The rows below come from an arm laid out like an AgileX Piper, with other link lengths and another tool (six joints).
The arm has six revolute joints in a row. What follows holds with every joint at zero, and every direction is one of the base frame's.
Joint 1 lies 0.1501 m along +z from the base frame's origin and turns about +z.
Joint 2 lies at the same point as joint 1 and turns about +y.
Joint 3 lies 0.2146 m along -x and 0.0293 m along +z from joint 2 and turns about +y.
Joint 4 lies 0.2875 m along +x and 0.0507 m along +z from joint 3 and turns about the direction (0.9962, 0, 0.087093).
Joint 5 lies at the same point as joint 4 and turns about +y.
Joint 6 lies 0.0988 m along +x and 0.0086 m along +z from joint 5 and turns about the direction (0.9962, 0, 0.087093).
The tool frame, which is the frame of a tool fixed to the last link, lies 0.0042 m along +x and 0.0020 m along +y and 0.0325 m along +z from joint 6; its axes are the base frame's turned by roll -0.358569, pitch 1.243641 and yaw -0.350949 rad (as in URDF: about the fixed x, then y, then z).
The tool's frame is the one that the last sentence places.
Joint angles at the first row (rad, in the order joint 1, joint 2, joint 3, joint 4, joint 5, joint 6):
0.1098, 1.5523, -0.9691, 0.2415, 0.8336, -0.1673
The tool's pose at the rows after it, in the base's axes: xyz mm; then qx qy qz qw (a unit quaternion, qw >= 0):
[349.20 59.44 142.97 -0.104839 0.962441 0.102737 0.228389]
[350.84 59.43 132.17 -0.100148 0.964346 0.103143 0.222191]
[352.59 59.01 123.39 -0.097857 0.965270 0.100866 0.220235]
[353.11 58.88 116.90 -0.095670 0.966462 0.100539 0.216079]
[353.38 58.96 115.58 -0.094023 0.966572 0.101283 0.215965]
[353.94 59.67 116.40 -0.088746 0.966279 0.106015 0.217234]
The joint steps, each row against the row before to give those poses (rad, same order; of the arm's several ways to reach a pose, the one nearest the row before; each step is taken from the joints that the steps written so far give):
0.0000, 0.0439, 0.0000, 0.0129, -0.0315, 0.0000
0.0000, 0.0338, 0.0000, 0.0065, -0.0208, 0.0000
0.0000, 0.0281, -0.0001, 0.0000, -0.0243, 0.0000
0.0000, 0.0199, 0.0001, 0.0024, -0.0113, 0.0000
0.0000, 0.0044, 0.0000, 0.0034, -0.0041, 0.0000
0.0000, 0.0000, -0.0019, 0.0143, 0.0001, 0.0000

